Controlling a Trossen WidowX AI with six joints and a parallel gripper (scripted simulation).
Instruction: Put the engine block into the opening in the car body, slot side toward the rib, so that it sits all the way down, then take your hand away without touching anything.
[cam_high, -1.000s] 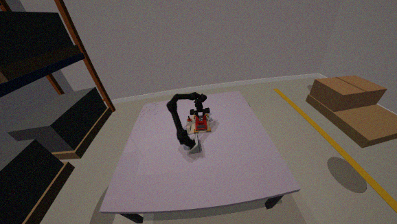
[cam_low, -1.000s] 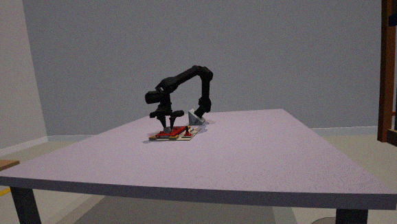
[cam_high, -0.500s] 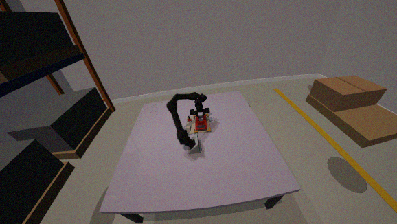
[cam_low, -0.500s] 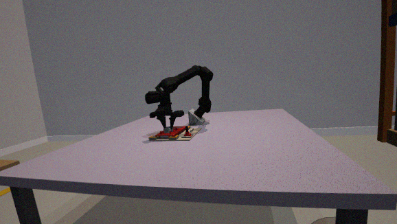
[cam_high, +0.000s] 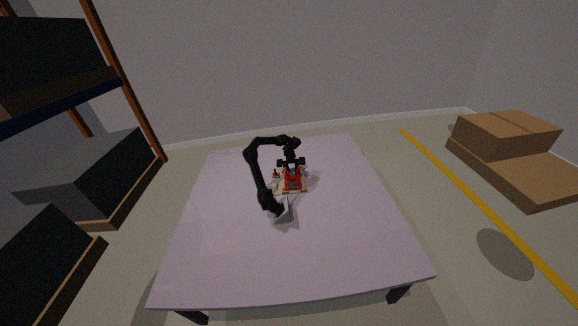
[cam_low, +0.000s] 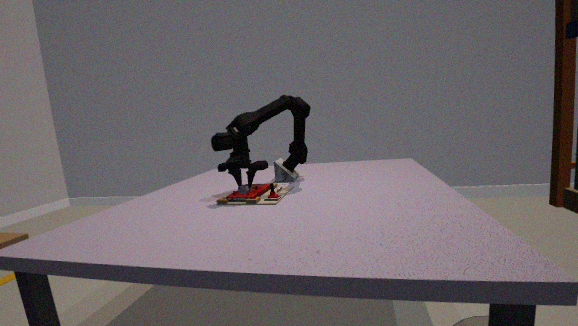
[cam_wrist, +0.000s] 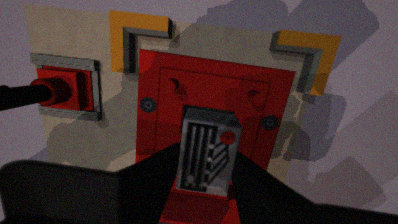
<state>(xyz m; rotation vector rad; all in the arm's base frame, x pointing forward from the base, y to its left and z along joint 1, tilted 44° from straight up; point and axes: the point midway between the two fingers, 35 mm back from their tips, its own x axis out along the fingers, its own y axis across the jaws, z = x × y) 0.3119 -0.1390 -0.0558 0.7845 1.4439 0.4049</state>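
The grey engine block lies 1 cm below my gripper tip. The rest, counted from my gripper tip: beige base plate (3 cm to the left, 3 cm below, 3 cm behind).
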